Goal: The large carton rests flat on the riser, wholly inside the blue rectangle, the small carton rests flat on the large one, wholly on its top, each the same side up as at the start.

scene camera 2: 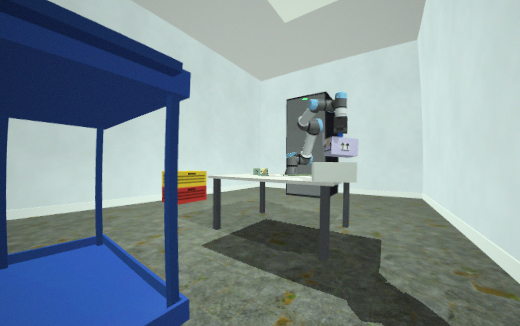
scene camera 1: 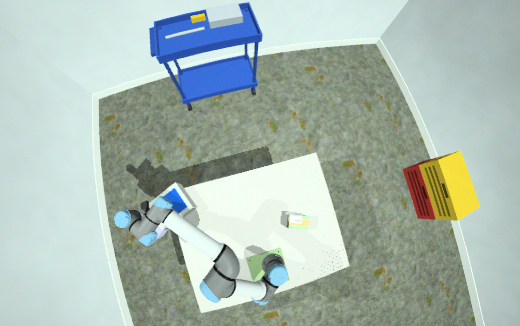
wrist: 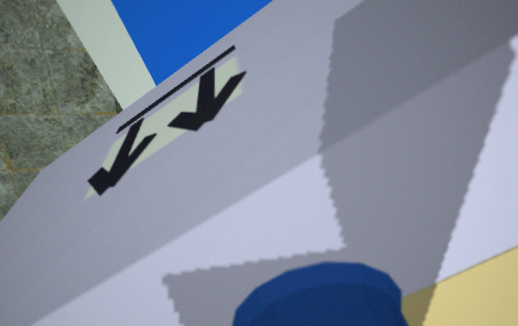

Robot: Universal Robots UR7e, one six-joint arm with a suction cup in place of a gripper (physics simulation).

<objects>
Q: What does my suction cup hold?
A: A large lavender carton.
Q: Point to a white riser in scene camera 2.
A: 321, 171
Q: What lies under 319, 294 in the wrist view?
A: My suction cup.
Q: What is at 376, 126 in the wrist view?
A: A large lavender carton.
</objects>
